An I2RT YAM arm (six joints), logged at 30 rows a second.
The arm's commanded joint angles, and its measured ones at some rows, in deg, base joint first. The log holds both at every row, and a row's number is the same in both.
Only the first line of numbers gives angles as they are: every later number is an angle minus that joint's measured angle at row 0.
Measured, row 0:
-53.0 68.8 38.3 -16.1 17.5 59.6
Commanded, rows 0 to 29:
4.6 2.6 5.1 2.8 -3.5 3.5
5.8 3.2 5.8 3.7 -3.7 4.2
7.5 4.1 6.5 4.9 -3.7 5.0
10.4 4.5 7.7 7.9 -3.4 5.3
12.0 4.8 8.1 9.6 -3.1 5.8
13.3 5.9 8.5 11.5 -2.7 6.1
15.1 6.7 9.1 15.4 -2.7 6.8
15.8 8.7 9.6 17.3 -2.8 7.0
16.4 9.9 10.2 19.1 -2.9 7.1
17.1 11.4 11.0 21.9 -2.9 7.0
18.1 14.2 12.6 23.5 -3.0 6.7
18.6 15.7 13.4 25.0 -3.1 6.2
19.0 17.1 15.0 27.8 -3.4 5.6
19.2 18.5 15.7 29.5 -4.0 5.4
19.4 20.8 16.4 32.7 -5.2 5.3
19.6 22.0 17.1 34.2 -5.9 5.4
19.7 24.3 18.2 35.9 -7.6 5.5
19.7 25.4 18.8 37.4 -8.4 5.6
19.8 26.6 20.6 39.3 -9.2 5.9
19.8 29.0 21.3 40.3 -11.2 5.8
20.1 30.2 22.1 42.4 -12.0 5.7
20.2 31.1 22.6 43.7 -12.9 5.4
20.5 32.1 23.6 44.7 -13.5 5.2
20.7 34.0 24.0 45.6 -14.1 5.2
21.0 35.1 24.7 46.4 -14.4 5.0
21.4 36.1 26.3 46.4 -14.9 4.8
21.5 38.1 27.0 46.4 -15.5 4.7
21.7 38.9 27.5 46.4 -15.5 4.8
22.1 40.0 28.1 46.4 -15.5 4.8
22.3 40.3 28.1 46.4 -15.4 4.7
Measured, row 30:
21.3 38.2 26.3 42.2 -12.9 5.4
